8 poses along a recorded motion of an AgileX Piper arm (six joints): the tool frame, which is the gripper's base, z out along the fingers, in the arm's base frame.
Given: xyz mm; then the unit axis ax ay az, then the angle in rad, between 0 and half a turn.
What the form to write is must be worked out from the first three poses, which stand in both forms.
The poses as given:
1: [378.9 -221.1 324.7 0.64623 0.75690 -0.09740 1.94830]
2: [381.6 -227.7 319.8 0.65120 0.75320 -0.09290 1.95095]
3: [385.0 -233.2 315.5 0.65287 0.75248 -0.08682 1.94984]
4: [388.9 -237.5 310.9 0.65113 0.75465 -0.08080 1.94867]
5: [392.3 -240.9 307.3 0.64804 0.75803 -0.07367 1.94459]
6: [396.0 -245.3 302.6 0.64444 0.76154 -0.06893 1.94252]
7: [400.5 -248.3 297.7 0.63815 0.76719 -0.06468 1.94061]
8: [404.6 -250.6 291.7 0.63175 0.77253 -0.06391 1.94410]
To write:
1: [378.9 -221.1 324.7 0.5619 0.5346 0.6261 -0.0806]
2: [381.6 -227.7 319.8 0.5608 0.5392 0.6236 -0.0769]
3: [385.0 -233.2 315.5 0.5612 0.5404 0.6228 -0.0719]
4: [388.9 -237.5 310.9 0.5617 0.5387 0.6243 -0.0668]
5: [392.3 -240.9 307.3 0.5634 0.5354 0.6263 -0.0609]
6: [396.0 -245.3 302.6 0.5643 0.5320 0.6287 -0.0569]
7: [400.5 -248.3 297.7 0.5650 0.5265 0.6330 -0.0534]
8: [404.6 -250.6 291.7 0.5636 0.5219 0.6381 -0.0528]
